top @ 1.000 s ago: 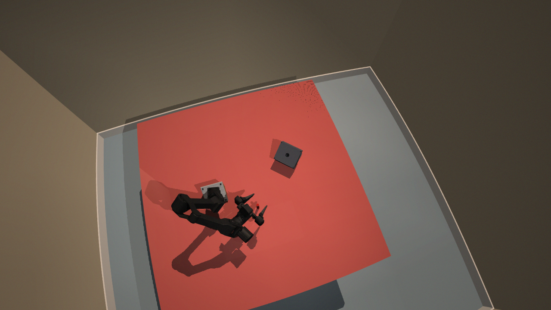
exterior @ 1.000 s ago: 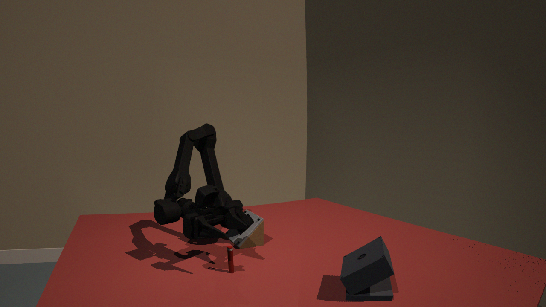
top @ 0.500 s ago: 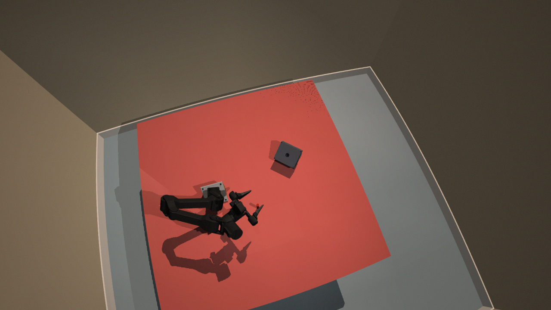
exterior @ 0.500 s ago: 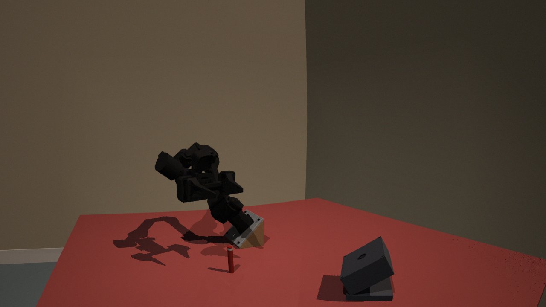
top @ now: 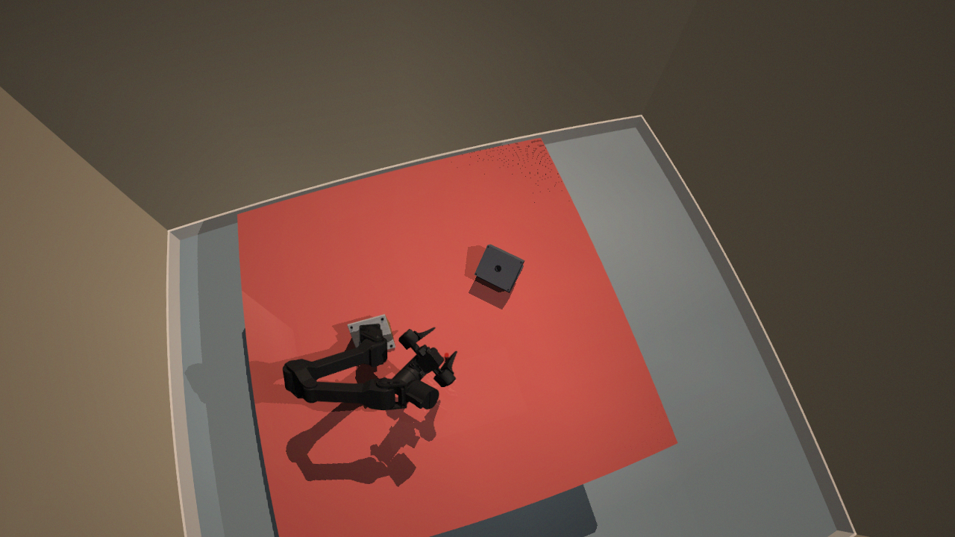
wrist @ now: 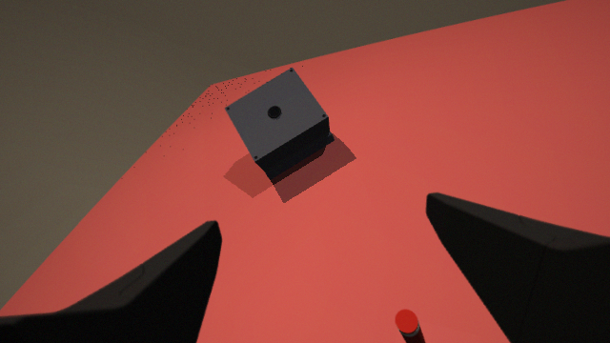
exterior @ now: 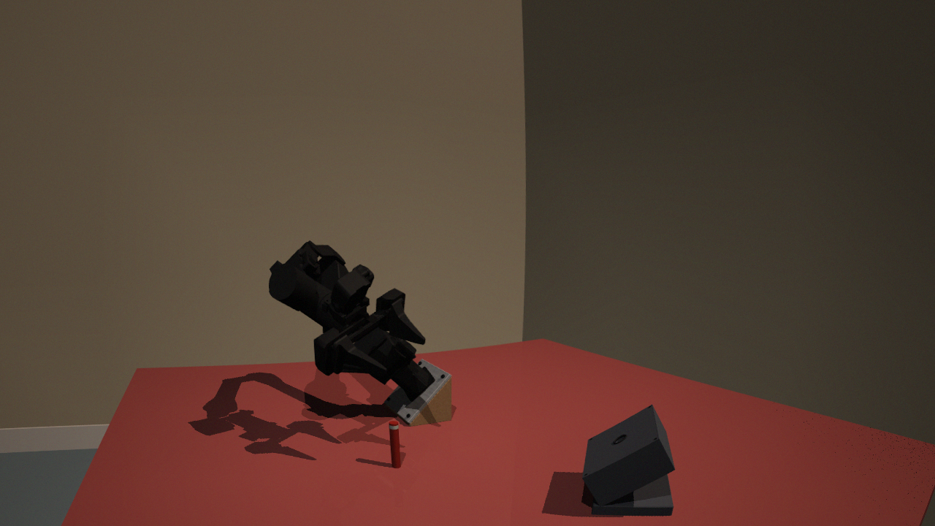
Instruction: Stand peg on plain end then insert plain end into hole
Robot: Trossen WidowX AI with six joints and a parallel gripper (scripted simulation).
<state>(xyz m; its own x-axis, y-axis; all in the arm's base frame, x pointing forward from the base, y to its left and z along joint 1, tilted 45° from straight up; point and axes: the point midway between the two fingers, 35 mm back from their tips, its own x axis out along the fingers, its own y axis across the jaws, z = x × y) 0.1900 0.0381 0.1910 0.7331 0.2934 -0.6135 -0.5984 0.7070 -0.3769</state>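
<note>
My gripper tip is now 130 mm above the red peg and 20 mm to the left of it. Also, from my gripper tip: dark sloped panel 250 mm to the left, 210 mm ahead, 120 mm below.
</note>
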